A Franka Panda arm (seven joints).
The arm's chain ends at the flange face. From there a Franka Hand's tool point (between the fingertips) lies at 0.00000 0.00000 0.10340 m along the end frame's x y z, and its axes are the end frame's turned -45 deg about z.
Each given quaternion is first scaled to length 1.
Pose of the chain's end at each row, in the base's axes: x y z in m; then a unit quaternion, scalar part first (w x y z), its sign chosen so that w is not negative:
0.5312 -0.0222 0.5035 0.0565 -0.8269 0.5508 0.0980
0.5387 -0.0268 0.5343 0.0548 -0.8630 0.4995 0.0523
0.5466 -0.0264 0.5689 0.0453 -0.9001 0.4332 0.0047
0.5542 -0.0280 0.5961 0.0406 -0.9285 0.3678 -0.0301
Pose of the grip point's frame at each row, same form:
0.5209 -0.0014 0.4027 0.0897 -0.9748 0.1924 0.0689
0.5350 -0.0116 0.4321 0.0706 -0.9885 0.1312 0.0273
0.5498 -0.0175 0.4659 0.0437 -0.9974 0.0558 -0.0130
0.5631 -0.0225 0.4932 0.0260 -0.9986 -0.0155 -0.0433

